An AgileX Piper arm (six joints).
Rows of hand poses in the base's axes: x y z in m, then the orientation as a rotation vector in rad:
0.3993, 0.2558, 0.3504, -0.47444, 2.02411, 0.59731
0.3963, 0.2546, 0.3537, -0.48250, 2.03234, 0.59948
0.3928, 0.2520, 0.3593, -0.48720, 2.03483, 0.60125
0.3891, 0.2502, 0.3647, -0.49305, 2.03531, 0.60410
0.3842, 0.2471, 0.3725, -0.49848, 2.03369, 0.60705
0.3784, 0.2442, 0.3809, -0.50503, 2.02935, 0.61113
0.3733, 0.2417, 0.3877, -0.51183, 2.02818, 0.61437
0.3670, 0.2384, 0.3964, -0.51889, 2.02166, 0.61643
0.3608, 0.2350, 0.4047, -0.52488, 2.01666, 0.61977
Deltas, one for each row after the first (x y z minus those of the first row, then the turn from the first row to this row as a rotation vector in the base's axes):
-0.0030, -0.0012, 0.0033, -0.00462, 0.00771, 0.00667
-0.0065, -0.0038, 0.0089, -0.00625, 0.01025, 0.01077
-0.0102, -0.0056, 0.0143, -0.00701, 0.01119, 0.01615
-0.0151, -0.0087, 0.0221, -0.00685, 0.01028, 0.02127
-0.0209, -0.0116, 0.0305, -0.00557, 0.00715, 0.02768
-0.0260, -0.0141, 0.0373, -0.00595, 0.00668, 0.03391
-0.0323, -0.0174, 0.0460, -0.00546, 0.00091, 0.03985
-0.0385, -0.0208, 0.0543, -0.00421, -0.00298, 0.04558

